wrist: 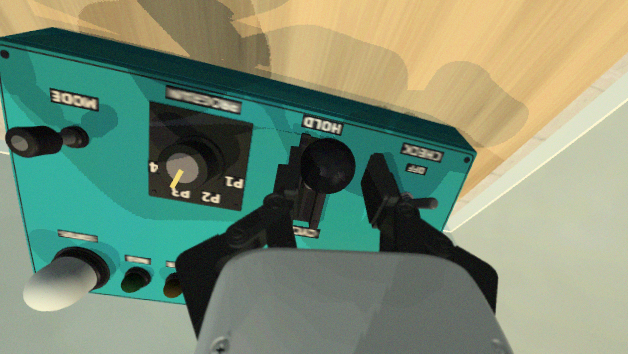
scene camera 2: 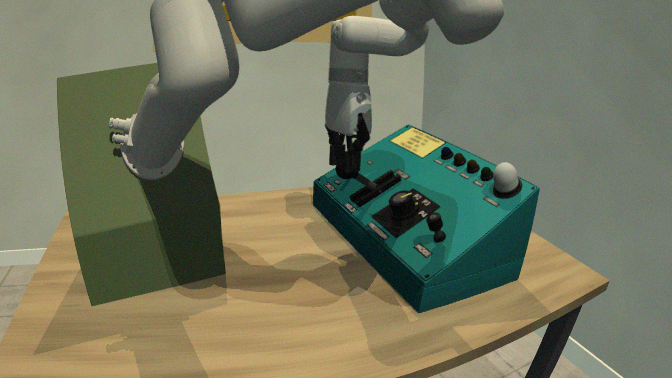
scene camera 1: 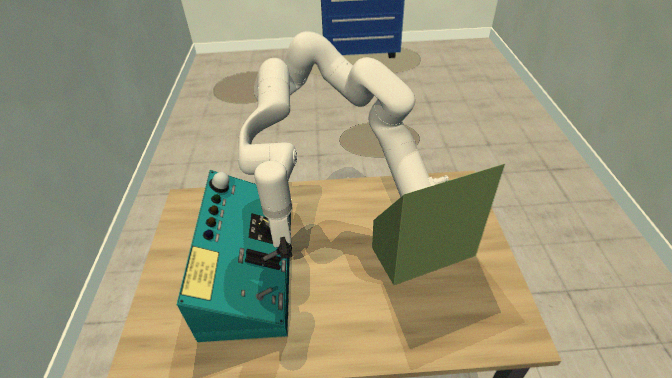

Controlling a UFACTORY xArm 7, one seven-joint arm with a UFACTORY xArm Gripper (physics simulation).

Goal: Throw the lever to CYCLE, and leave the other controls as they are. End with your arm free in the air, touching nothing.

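Pixels of known places: gripper, fingertip midpoint: (wrist: pixel 333 165) (scene camera 2: pixel 344 168) (scene camera 1: pixel 285 249); arm's base at its link origin: (scene camera 2: pixel 151 144) (scene camera 1: pixel 419 199).
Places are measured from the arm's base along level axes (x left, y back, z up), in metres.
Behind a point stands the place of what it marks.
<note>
The lever's black ball knob (scene camera 2: pixel 346 168) (wrist: pixel 328 166) {x 0.017, y -0.377, z -0.079 m} is at the HOLD end of its slot (scene camera 2: pixel 375 188) {x 0.003, y -0.451, z -0.136 m}, with CYCLE labelled at the other end. My gripper (scene camera 1: pixel 284 247) {x 0.022, y -0.388, z -0.093 m} (scene camera 2: pixel 346 159) {x 0.022, y -0.388, z -0.093 m} (wrist: pixel 333 165) {x 0.022, y -0.388, z -0.093 m} is around the knob, its fingers partly closed on either side. In the wrist view one finger is at or very near the knob's left edge; a narrow gap shows between the knob and the right finger. Contact on the left is too close to tell. The teal control box (scene camera 1: pixel 237 327) {x 0.191, y -0.539, z -0.172 m} (scene camera 2: pixel 470 287) {x -0.303, y -0.459, z -0.215 m} (wrist: pixel 95 200) {x -0.223, y -0.490, z -0.111 m} stands on the table (scene camera 1: pixel 345 320) {x 0.190, y -0.253, z -0.238 m}.
A program dial (scene camera 2: pixel 403 201) {x -0.124, y -0.424, z -0.115 m} (wrist: pixel 182 167) {x -0.107, y -0.428, z -0.114 m} points near P3. The mode stick (scene camera 2: pixel 435 221) {x -0.237, y -0.404, z -0.105 m} (wrist: pixel 35 141) {x -0.214, y -0.406, z -0.105 m} is beside it. The check toggle (scene camera 1: pixel 266 292) {x 0.136, y -0.452, z -0.118 m} (wrist: pixel 426 203) {x 0.127, y -0.440, z -0.112 m} sits by the right finger in the wrist view. A white lamp (scene camera 1: pixel 220 181) {x -0.232, y -0.559, z -0.029 m} and a green block (scene camera 1: pixel 445 230) {x 0.079, y 0.054, z -0.056 m} (scene camera 2: pixel 115 200) {x -0.060, y 0.079, z -0.070 m} also stand here.
</note>
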